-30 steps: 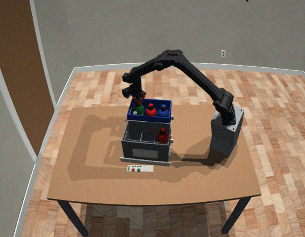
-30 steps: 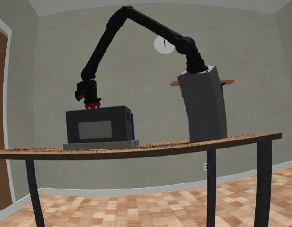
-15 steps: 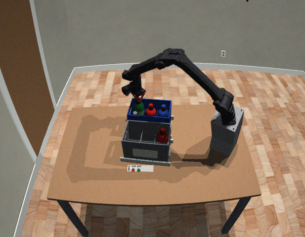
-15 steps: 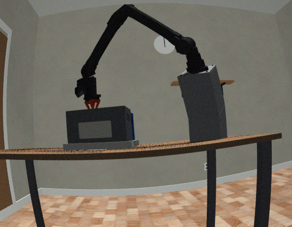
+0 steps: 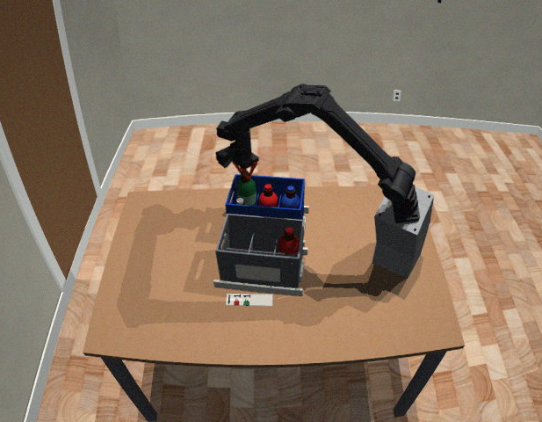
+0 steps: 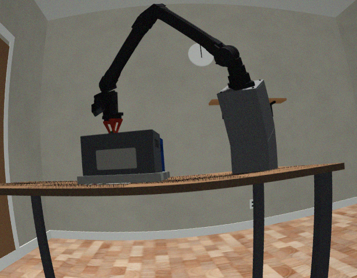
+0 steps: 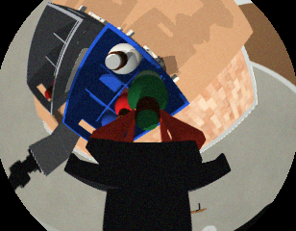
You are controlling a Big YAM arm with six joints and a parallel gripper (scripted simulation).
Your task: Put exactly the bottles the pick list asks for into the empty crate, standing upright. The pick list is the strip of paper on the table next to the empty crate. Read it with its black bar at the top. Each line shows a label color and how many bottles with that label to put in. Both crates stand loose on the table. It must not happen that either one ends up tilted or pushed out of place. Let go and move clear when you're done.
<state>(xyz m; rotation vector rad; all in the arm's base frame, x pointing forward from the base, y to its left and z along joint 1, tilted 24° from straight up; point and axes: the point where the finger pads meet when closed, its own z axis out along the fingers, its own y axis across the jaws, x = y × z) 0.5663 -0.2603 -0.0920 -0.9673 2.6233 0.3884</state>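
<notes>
Right now the green-labelled bottle is 60 mm below my hand. The rest, counted from my hand: blue-labelled bottle (170 mm behind, 130 mm below); then red-labelled bottle (180 mm behind, 230 mm to the left, 130 mm below); then grey crate (80 mm behind, 280 mm to the left, 130 mm below).
</notes>
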